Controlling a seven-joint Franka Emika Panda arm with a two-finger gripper.
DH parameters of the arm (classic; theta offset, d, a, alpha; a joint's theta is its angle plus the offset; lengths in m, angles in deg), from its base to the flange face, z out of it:
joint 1: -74.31 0.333 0 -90
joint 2: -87.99 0 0 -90
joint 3: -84.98 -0.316 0.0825 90
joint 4: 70 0 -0.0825 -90
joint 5: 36.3 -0.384 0 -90
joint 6: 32.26 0 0.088 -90
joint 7: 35.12 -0.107 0 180
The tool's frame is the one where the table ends.
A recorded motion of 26 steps. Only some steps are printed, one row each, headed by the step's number.
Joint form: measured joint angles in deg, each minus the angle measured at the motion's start. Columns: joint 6, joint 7, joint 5, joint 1, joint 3, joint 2, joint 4.
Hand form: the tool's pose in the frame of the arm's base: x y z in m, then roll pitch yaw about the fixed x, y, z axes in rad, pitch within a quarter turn. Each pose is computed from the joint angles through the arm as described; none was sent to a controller.
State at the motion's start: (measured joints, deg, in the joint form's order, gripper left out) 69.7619 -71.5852 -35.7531 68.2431 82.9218 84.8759 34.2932
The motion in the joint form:
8: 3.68 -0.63 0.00 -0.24 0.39 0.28 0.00
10: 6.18 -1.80 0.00 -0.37 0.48 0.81 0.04
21: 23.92 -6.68 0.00 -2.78 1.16 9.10 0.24
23: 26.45 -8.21 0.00 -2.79 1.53 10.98 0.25
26: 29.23 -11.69 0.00 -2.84 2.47 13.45 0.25
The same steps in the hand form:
8: 0.5533 -0.0454 0.5571 -3.1055 -0.0655 -0.7273
10: 0.5594 -0.0480 0.5558 -3.0829 -0.0910 -0.7528
21: 0.6108 -0.0860 0.5016 -2.9605 -0.2004 -0.9058
23: 0.6189 -0.0911 0.4861 -2.9472 -0.2035 -0.9404
26: 0.6271 -0.1029 0.4645 -2.9327 -0.1967 -1.0182

